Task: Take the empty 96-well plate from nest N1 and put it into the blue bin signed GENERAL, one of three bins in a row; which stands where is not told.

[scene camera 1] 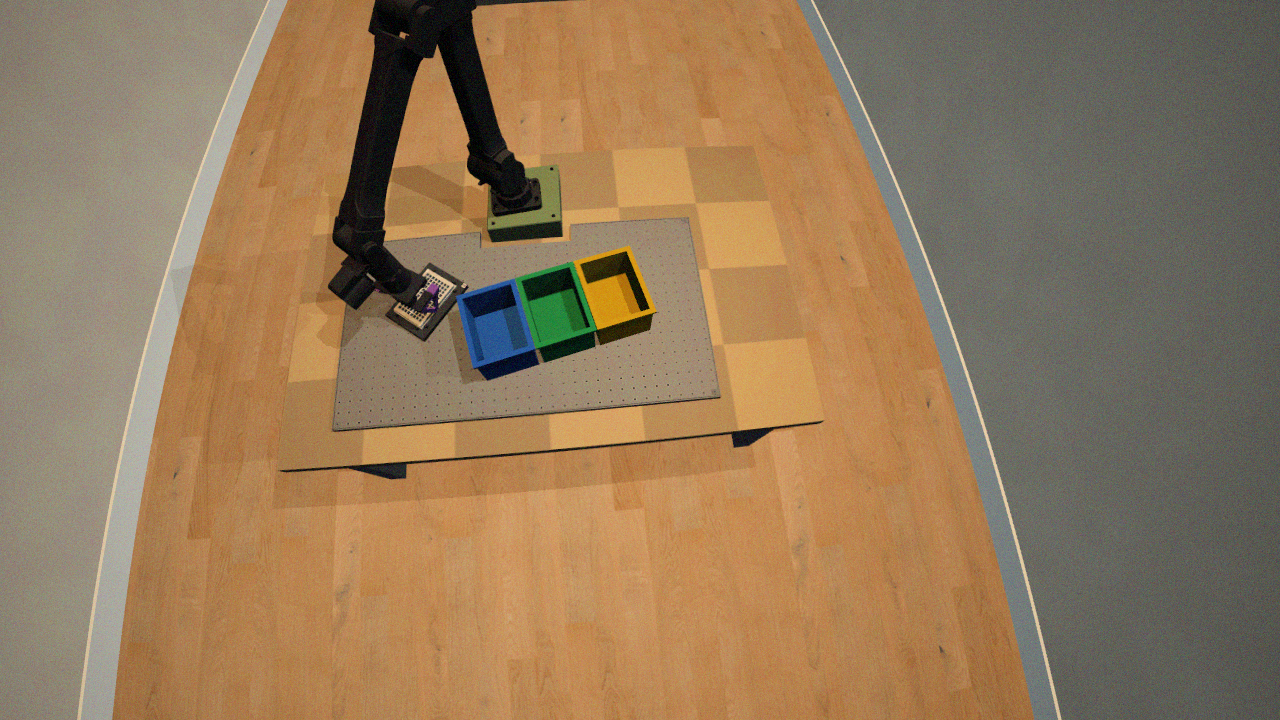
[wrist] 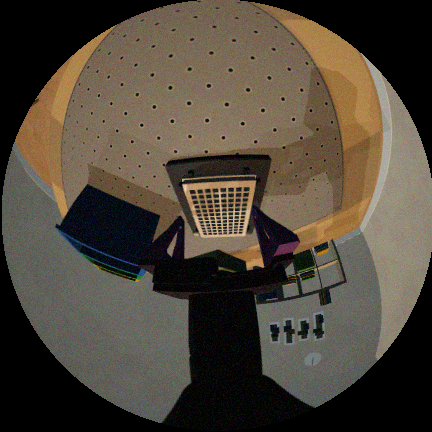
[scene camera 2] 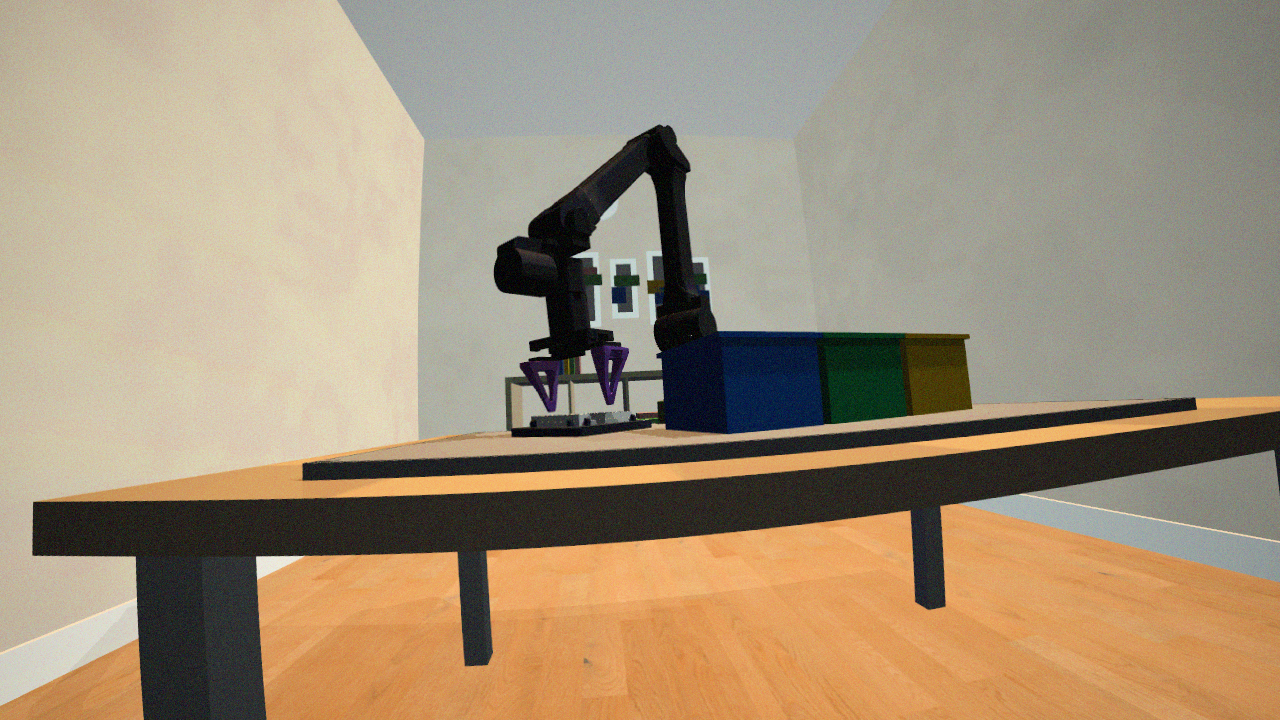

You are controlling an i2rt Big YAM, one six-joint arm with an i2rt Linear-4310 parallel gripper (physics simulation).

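Frame: origin at the arm's base, x left, y back, z up, level; millimetres.
Where they show: gripper, fingertip midpoint: (scene camera 1: pixel 420 302) (wrist: pixel 216 213) (scene camera 2: pixel 579 408); arm's base at its link origin: (scene camera 1: pixel 516 199).
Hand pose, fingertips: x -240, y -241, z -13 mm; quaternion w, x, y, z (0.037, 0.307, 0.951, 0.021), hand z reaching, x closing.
Observation:
Each offset is from my fingertips to the top centre of the thing. Level surfaces: height alone.
The beige 96-well plate @(dy +16, dx +6, dz -7 mm) (scene camera 1: pixel 440 284) (scene camera 2: pixel 559 420) (wrist: pixel 220 207) lies flat in a dark nest @(dy +16, dx +6, dz -11 mm) (scene camera 1: pixel 424 334) (scene camera 2: pixel 581 430) (wrist: pixel 260 167). My gripper (scene camera 2: pixel 581 406) (wrist: pixel 216 213) is open and empty, pointing down with its purple fingertips a little above the plate, one toward each long side; the arm partly covers them in scene camera 1. The blue bin (scene camera 1: pixel 496 335) (scene camera 2: pixel 769 385) (wrist: pixel 110 215) stands beside the nest, at the end of the row nearest it. No readable nest label or bin sign shows.
The green bin (scene camera 1: pixel 556 308) (scene camera 2: pixel 865 380) stands in the middle of the row, the yellow bin (scene camera 1: pixel 615 295) (scene camera 2: pixel 937 376) at its far end. All stand on the grey perforated board @(dz -33 mm) (scene camera 1: pixel 608 385). The arm's base is on a green block (scene camera 1: pixel 528 228) behind the bins.

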